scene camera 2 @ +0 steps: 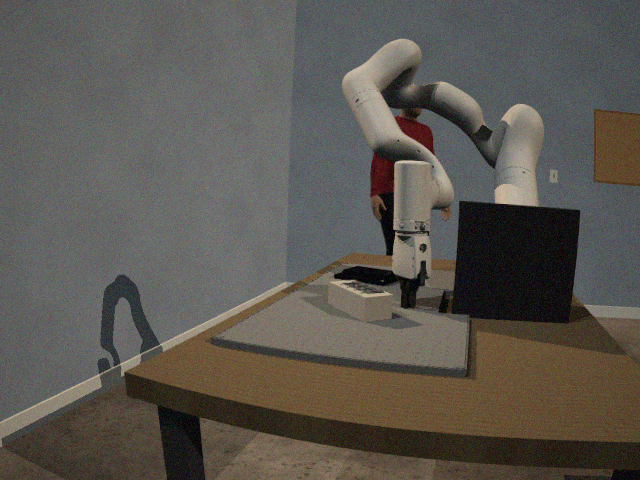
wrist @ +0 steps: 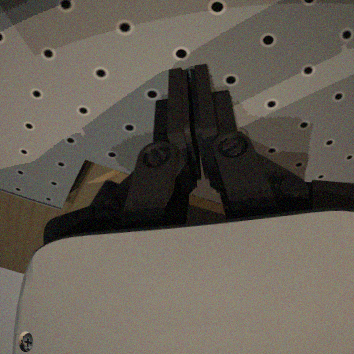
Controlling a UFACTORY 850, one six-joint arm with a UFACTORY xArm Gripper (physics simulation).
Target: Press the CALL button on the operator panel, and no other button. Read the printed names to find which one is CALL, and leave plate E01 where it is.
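A cream box with dark marks on its top stands on the grey perforated board in the scene view; it looks like the operator panel, but its buttons and printed names are too small to read. My gripper is shut and empty, fingers pointing down, to the right of the box and apart from it. In the wrist view the fingertips are over bare perforated board. No button or CALL label shows in the wrist view. Plate E01 cannot be made out in either view.
A tall black panel stands on the wooden table at the right, near the gripper. A flat black object lies on the board behind the box. A person in a red shirt stands behind the table.
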